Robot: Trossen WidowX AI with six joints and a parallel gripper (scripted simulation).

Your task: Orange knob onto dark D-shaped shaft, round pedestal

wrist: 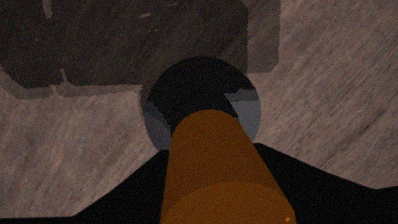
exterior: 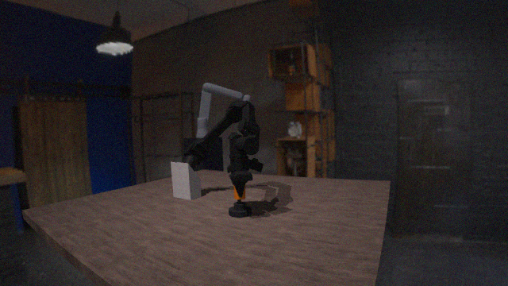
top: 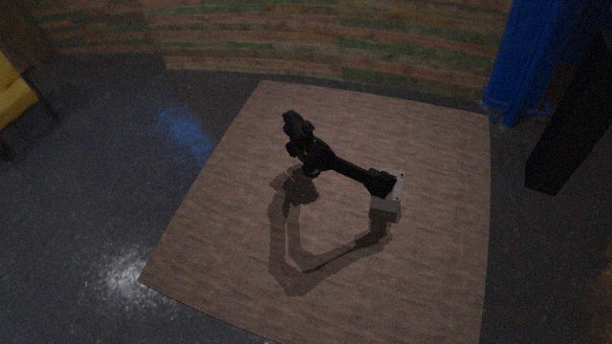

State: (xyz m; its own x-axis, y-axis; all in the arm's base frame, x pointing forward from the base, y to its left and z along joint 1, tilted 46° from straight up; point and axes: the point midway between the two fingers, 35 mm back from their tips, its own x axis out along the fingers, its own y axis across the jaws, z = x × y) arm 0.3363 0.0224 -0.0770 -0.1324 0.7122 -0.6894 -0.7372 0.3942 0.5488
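The orange knob lies 20 mm above my gripper tip. Round my gripper tip: dark round pedestal: 40 mm below.
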